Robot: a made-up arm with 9 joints.
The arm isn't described. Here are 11 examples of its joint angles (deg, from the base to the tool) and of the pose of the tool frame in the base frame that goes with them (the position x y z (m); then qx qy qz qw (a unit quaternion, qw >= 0)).
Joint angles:
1: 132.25 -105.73 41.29 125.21 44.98 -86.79 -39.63 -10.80 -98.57
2: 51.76 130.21 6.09 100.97 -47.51 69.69 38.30 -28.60 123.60
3: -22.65 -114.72 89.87 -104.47 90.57 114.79 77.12 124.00 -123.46
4: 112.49 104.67 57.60 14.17 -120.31 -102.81 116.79 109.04 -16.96
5: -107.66 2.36 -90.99 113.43 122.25 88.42 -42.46 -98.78 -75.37
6: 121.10 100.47 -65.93 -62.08 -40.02 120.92 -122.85 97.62 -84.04
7: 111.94 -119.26 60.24 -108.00 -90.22 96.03 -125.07 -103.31 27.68
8: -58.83 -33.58 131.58 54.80 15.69 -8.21 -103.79 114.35 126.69
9: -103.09 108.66 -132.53 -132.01 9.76 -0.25 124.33 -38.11 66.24
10: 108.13 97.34 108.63 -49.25 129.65 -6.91 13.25 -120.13 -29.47
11: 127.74 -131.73 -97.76 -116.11 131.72 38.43 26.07 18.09 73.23
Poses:
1: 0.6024 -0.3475 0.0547 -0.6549 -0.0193 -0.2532 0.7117
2: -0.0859 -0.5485 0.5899 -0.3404 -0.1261 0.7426 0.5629
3: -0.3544 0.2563 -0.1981 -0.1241 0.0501 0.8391 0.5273
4: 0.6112 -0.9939 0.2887 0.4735 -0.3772 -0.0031 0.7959
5: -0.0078 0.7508 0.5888 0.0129 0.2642 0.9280 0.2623
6: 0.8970 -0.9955 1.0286 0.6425 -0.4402 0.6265 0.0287
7: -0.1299 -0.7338 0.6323 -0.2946 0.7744 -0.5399 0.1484
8: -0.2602 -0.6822 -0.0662 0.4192 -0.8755 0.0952 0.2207
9: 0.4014 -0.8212 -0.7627 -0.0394 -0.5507 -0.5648 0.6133
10: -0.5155 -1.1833 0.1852 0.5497 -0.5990 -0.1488 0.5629
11: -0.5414 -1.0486 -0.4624 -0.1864 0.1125 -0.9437 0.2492
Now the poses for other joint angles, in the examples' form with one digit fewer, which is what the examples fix.
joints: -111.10 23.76 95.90 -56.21 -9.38 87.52 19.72 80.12 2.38
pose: 0.819 -0.374 0.218 -0.883 -0.089 0.068 0.455
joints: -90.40 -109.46 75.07 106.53 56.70 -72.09 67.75 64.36 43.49
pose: -0.280 -0.258 -0.491 0.406 0.648 0.070 0.641
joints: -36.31 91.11 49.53 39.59 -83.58 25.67 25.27 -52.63 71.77
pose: -0.106 -0.617 0.137 0.036 -0.084 0.240 0.967
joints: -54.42 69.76 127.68 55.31 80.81 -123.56 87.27 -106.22 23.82
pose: 0.003 -0.639 -0.368 0.119 0.959 0.132 0.221
